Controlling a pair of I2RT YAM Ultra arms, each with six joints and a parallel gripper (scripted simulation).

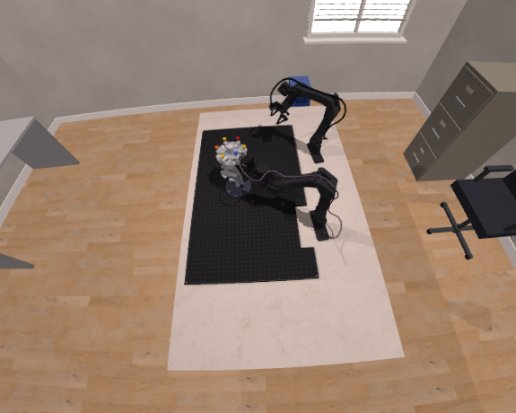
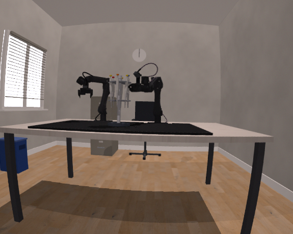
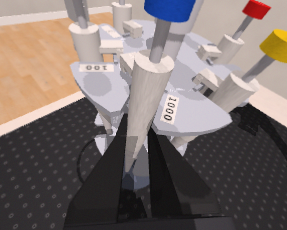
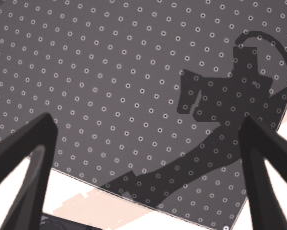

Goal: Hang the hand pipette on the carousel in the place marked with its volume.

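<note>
Now: left hand 30 mm above the hand pipette and 10 mm short of it.
</note>
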